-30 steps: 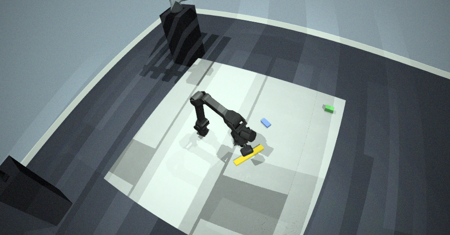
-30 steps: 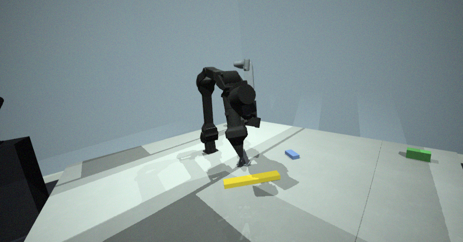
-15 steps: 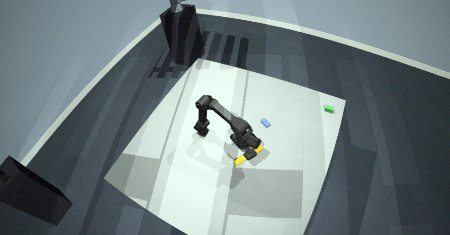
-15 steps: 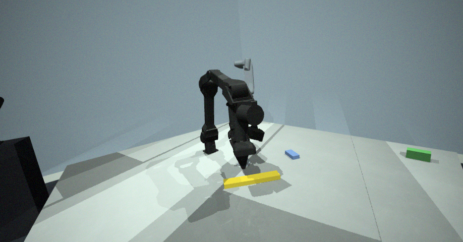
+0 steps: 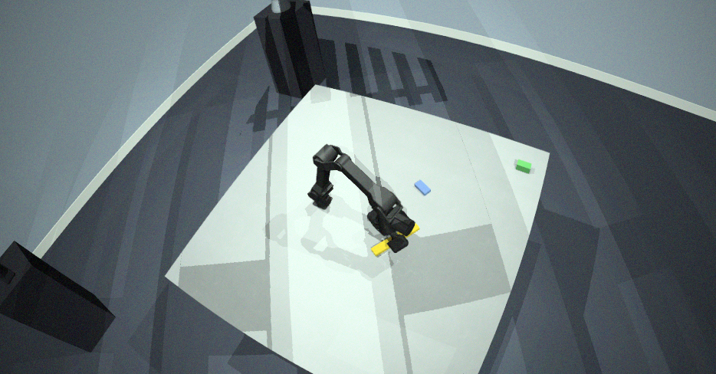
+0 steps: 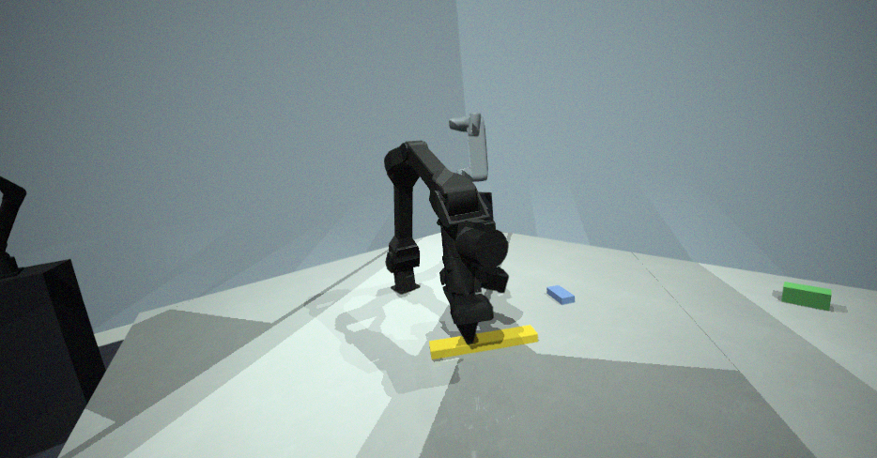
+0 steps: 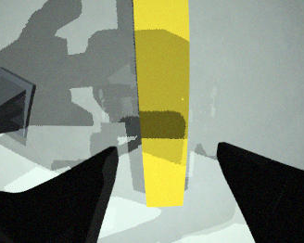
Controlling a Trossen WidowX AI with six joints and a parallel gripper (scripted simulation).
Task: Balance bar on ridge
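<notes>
The yellow bar lies 3 cm to the left of my gripper tip, 2 cm below it and 2 cm ahead of it. Round my gripper tip: green block: 57 cm to the left, 40 cm ahead, 1 cm below; then blue block: 29 cm to the left, 2 cm below, 2 cm ahead.
</notes>
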